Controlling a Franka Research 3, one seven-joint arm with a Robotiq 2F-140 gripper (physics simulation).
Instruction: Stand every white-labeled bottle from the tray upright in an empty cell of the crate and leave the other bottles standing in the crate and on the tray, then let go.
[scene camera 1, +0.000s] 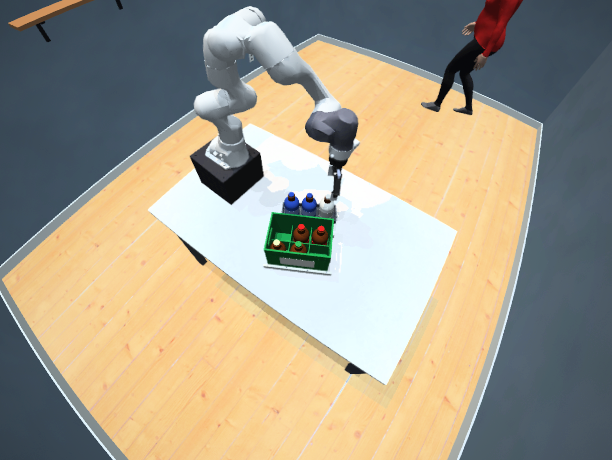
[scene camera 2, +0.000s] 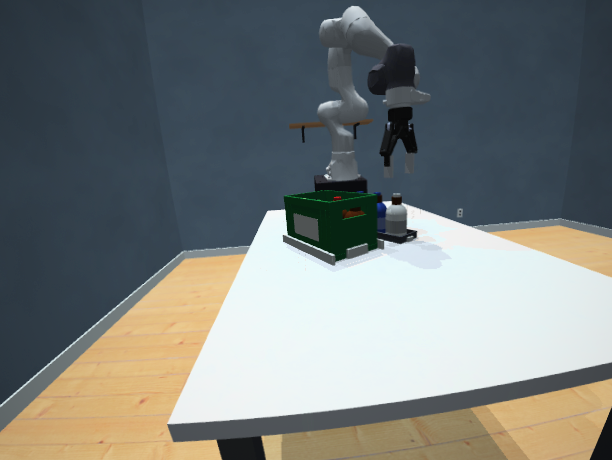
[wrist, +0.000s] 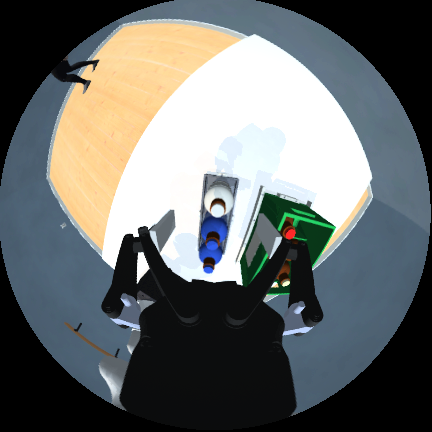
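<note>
The white bottle (scene camera 1: 327, 206) (scene camera 2: 396, 220) (wrist: 218, 196) stands upright at one end of the black tray (scene camera 2: 414, 234), beside two blue bottles (scene camera 1: 291, 203) (scene camera 1: 309, 203) (wrist: 214, 227) (wrist: 210, 254). The green crate (scene camera 1: 322, 261) (scene camera 2: 357, 232) (wrist: 320, 229) holds brown bottles: two red-capped (scene camera 1: 301, 233) (scene camera 1: 320, 234) in the back row, a cream-capped one (scene camera 1: 277, 246) and a green-capped one (scene camera 1: 298, 247) in front. In scene camera 1 its back-left and front-right cells are empty. My gripper (scene camera 1: 336, 193) (scene camera 2: 399, 171) (wrist: 215, 220) is open, fingers down, above the tray bottles, touching none.
Low grey rails (scene camera 1: 297, 270) (scene camera 2: 308, 250) edge the crate on the white table (scene camera 1: 390, 280) (scene camera 2: 400, 325). The black arm base (scene camera 1: 230, 175) stands at the table's far-left part. A person in red (scene camera 1: 492, 30) is on the floor beyond the table.
</note>
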